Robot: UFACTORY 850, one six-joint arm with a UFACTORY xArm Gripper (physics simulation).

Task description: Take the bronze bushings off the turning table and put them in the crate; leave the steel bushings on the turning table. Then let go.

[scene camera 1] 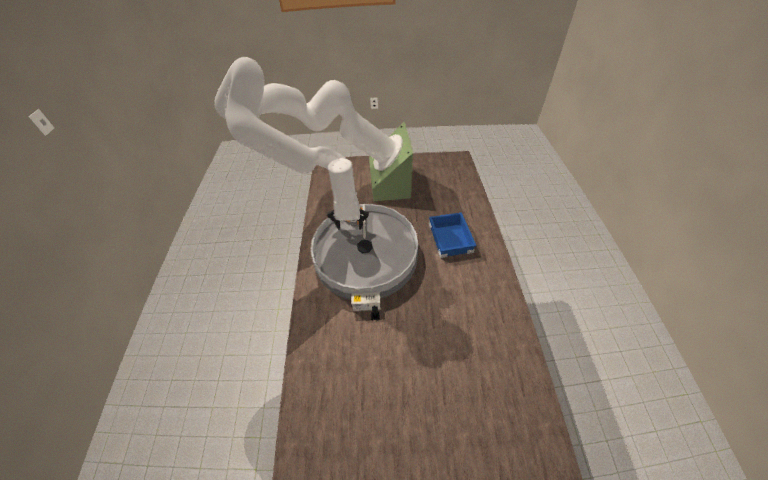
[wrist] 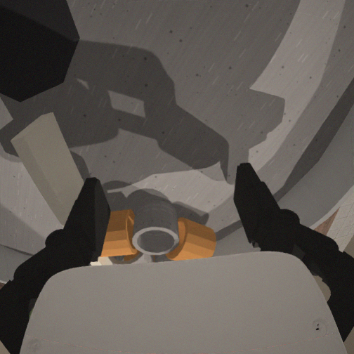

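My gripper is open and empty, pointing down above the turning table near its far left part. In the wrist view, an upright grey steel bushing stands low between the fingers' sides, with a bronze bushing tilted against its left and another bronze bushing on its right. The left finger partly covers the left bronze one. Parts of more bushings show behind them, mostly hidden by the gripper body. The blue crate is right of the turning table; no bushing is visible in it.
A black hub stands at the turning table's middle, with a cream bar running from near it past the left finger. The table's raised rim surrounds it. A control box is at the front, the green arm mount behind.
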